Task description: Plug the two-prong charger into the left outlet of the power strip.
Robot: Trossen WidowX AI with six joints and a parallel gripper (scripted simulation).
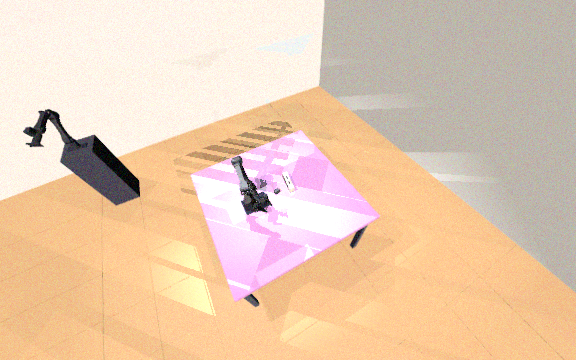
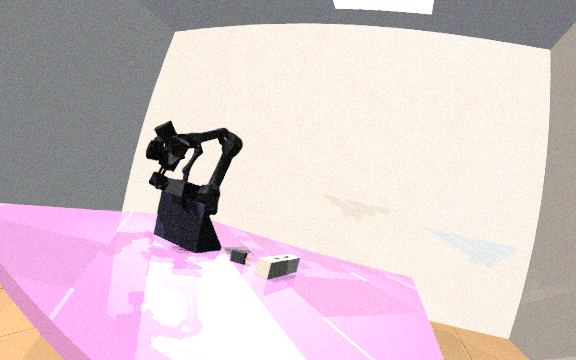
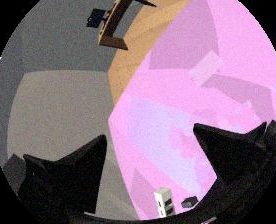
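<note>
The two-prong charger lies 170 mm ahead of my gripper tip, 270 mm to the left of it and 210 mm below it.
</note>
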